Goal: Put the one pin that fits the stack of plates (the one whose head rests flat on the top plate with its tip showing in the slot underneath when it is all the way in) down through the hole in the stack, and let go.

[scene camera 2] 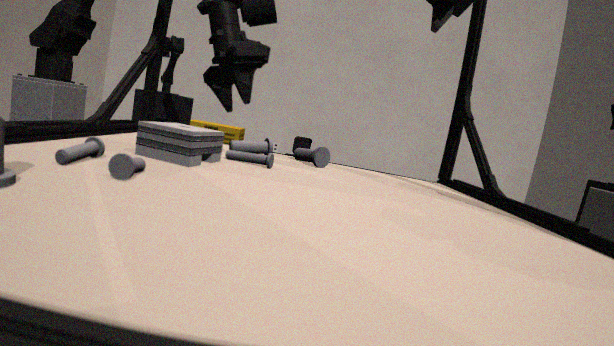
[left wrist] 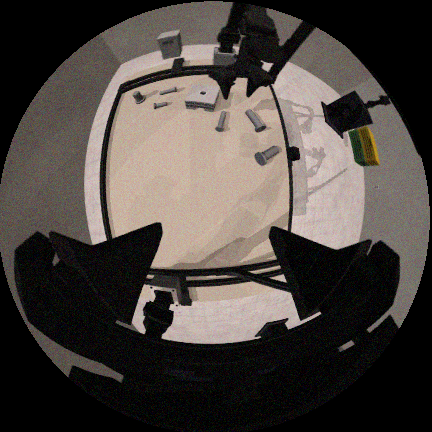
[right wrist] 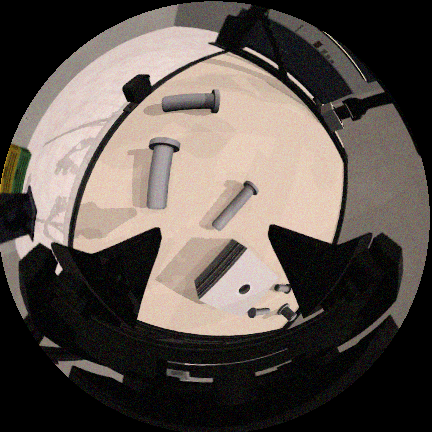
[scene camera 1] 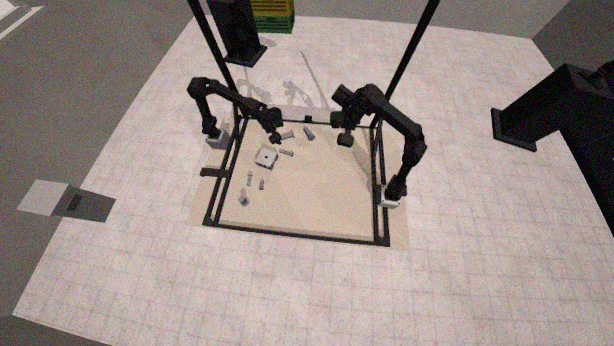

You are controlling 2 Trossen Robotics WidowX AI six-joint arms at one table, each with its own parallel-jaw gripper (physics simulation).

My left gripper (left wrist: 217, 230) is open and holds nothing. My right gripper (scene camera 2: 237, 108) is open, with nothing in its grasp. Also in view: a grey stack of plates (scene camera 2: 185, 145).
My right gripper also shows in the left wrist view (left wrist: 236, 97) and in the right wrist view (right wrist: 215, 231). The grey stack of plates is seen too in the left wrist view (left wrist: 199, 95) and in the right wrist view (right wrist: 235, 279).
